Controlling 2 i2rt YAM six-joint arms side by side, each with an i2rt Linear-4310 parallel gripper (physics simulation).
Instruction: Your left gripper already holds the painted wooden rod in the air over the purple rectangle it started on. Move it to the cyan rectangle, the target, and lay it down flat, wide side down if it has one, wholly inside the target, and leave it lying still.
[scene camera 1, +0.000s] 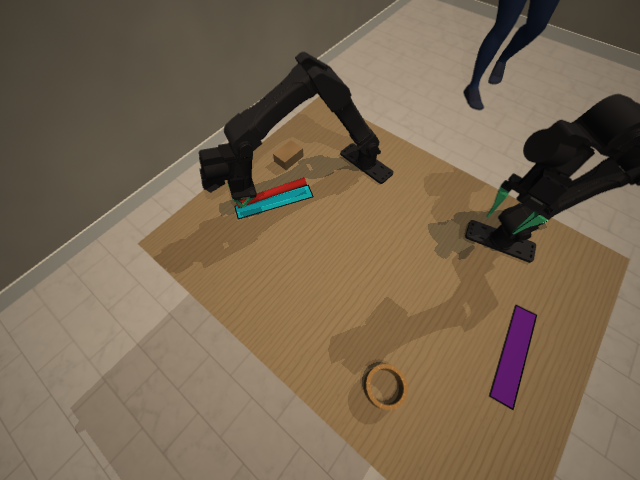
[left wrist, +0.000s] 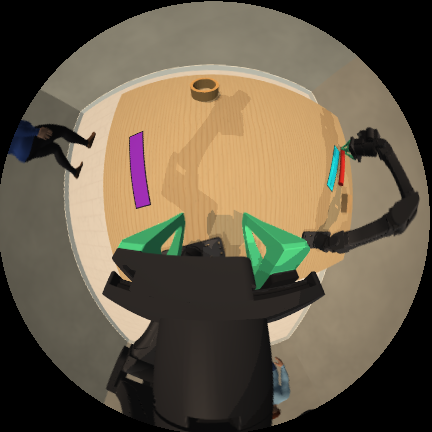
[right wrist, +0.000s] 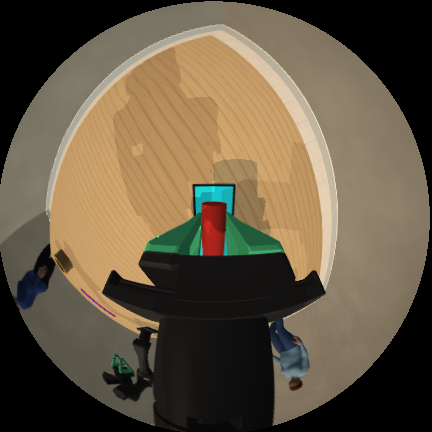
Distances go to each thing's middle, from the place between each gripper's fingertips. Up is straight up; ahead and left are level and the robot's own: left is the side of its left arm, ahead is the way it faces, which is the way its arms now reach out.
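The cyan rectangle (scene camera 1: 302, 193) is 9 cm behind my right hand, 5 cm to the left of it and 4 cm below it. The red rod (right wrist: 213, 213) is 8 cm behind my right hand, 5 cm to the left of it and 1 cm above it, whereas the purple rectangle (scene camera 1: 509, 372) is 86 cm to the left of my right hand, 13 cm behind it and 4 cm below it.
The purple rectangle is 230 mm to the left of my left hand, 140 mm ahead of it and 230 mm below it. The cyan rectangle is 580 mm to the right of my left hand, 180 mm ahead of it and 230 mm below it. The red rod is 580 mm to the right of my left hand, 180 mm ahead of it and 180 mm below it.
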